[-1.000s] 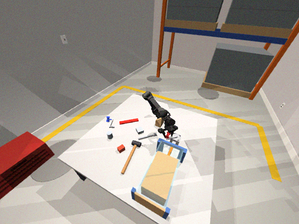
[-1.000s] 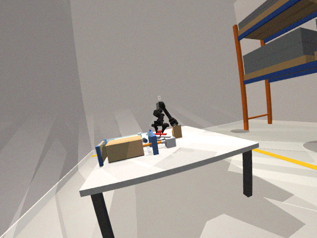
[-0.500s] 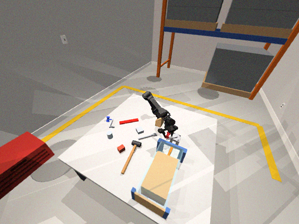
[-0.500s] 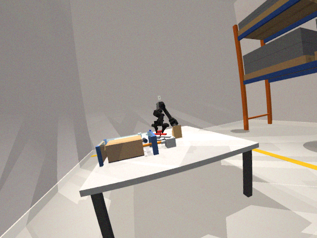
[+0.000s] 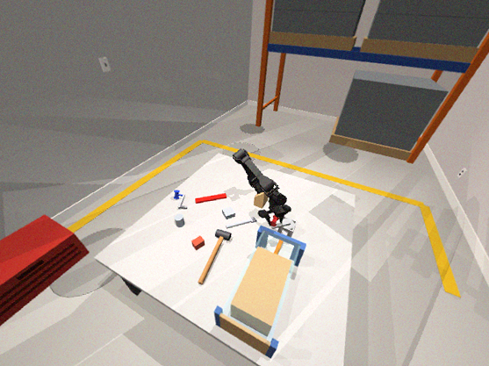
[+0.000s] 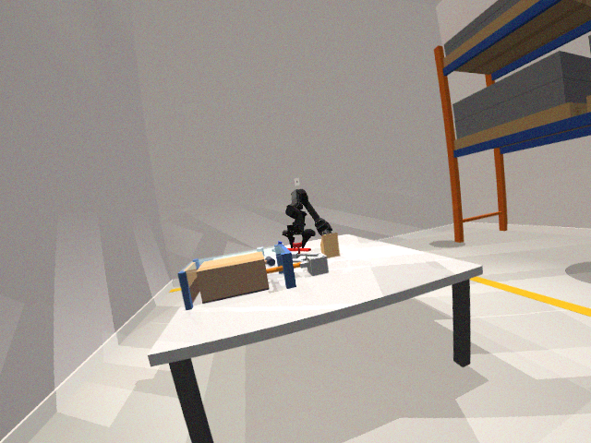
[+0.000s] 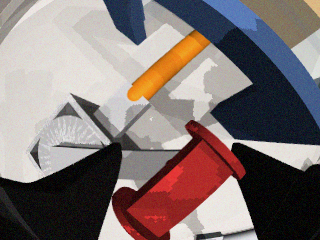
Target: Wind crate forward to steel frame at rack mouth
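Right now my gripper tip is 1 cm past the red knob and 1 cm to the left of it. From my gripper tip the other things lie so: grey hand winch (10 cm behind, 4 cm to the left, 10 cm below); then frame (7 cm ahead, 7 cm to the left, 3 cm below); then red-knobbed winch handle (4 cm behind, 1 cm to the left, 3 cm below).
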